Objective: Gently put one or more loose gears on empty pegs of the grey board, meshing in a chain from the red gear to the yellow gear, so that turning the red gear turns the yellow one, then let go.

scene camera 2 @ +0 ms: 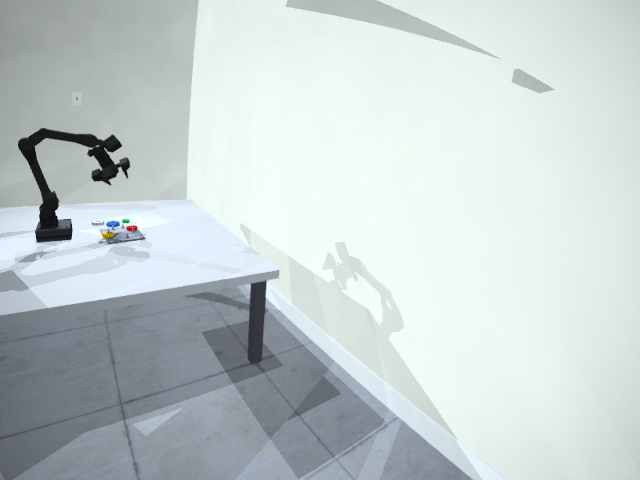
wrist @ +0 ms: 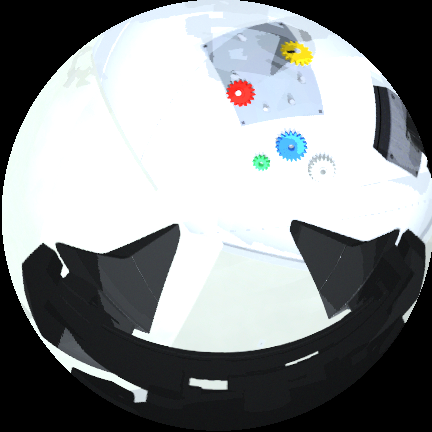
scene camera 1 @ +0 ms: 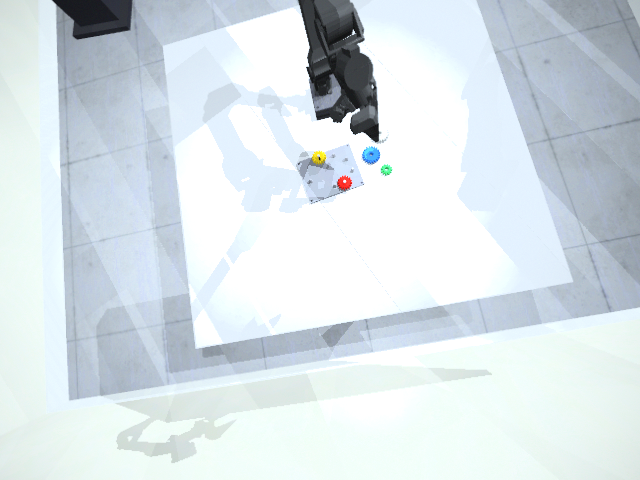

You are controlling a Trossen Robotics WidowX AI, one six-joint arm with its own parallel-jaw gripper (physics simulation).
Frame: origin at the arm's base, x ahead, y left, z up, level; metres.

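Seen in the pictures: gripper, fingertip midpoint: [scene camera 2: 119,181] [wrist: 236,227] [scene camera 1: 377,130]; arm's base at its link origin: [scene camera 2: 49,226] [scene camera 1: 323,86].
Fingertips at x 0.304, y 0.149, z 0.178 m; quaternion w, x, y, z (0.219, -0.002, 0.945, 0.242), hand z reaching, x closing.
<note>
Offsets run from my fingertips to a thing's top centre. Level surfaces: height alone.
The grey board {dx +0.005, dy -0.146, dz -0.204 m} [scene camera 1: 320,193] [scene camera 2: 126,239] [wrist: 280,90] lies on the table, with several bare pegs. The red gear {dx +0.056, dy -0.092, dz -0.209 m} [scene camera 1: 344,183] [scene camera 2: 131,227] [wrist: 240,94] and yellow gear {dx -0.051, dy -0.181, dz -0.209 m} [scene camera 1: 318,158] [scene camera 2: 108,235] [wrist: 301,54] sit apart on its pegs. Off the board lie the loose blue gear {dx -0.043, dy +0.011, dz -0.217 m} [scene camera 1: 371,157] [scene camera 2: 112,223] [wrist: 286,149], green gear {dx +0.018, dy +0.061, dz -0.217 m} [scene camera 1: 383,169] [scene camera 2: 125,220] [wrist: 258,161] and white gear {dx -0.123, dy +0.049, dz -0.217 m} [scene camera 1: 384,136] [scene camera 2: 97,222] [wrist: 316,172]. My gripper [scene camera 2: 117,180] [wrist: 236,227] is open and empty, well above the table. In scene camera 1 the arm hides part of the white gear.
The arm's base [scene camera 2: 53,230] [wrist: 405,135] stands on the table {dz -0.235 m} [scene camera 1: 361,258] [scene camera 2: 206,253], close to the board and the loose gears. A wall [scene camera 2: 413,206] rises beyond the table's edge. Shadows of the arm fall across the table and part of the board.
</note>
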